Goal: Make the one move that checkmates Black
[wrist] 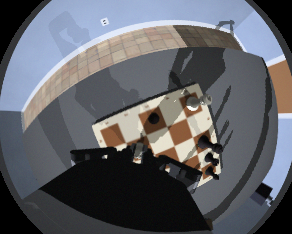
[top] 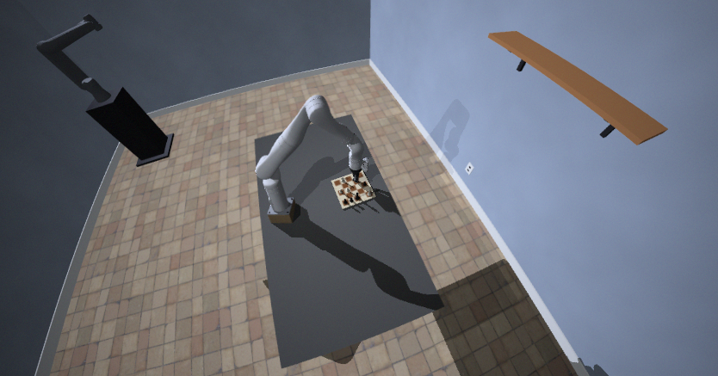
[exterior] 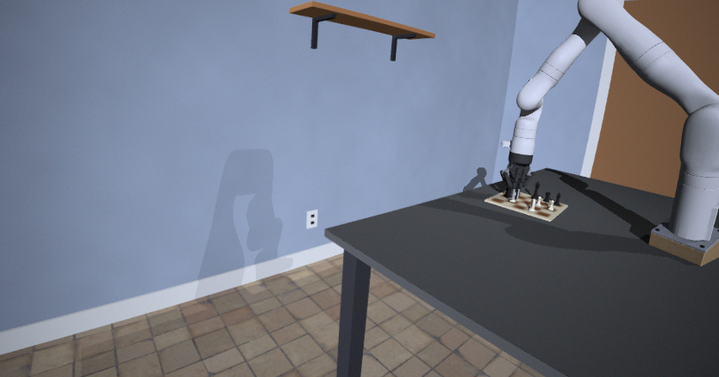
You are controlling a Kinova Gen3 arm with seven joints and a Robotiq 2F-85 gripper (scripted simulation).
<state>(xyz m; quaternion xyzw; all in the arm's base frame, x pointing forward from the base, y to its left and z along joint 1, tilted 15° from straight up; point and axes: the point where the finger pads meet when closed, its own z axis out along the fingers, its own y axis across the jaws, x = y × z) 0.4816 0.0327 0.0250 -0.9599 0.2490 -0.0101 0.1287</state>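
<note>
Right now the tall white piece is 40 mm ahead of my hand and 120 mm to the right of it. Round my hand: tall black piece: 40 mm behind, 120 mm to the right; chessboard: 40 mm behind, 40 mm to the right, 30 mm below.
</note>
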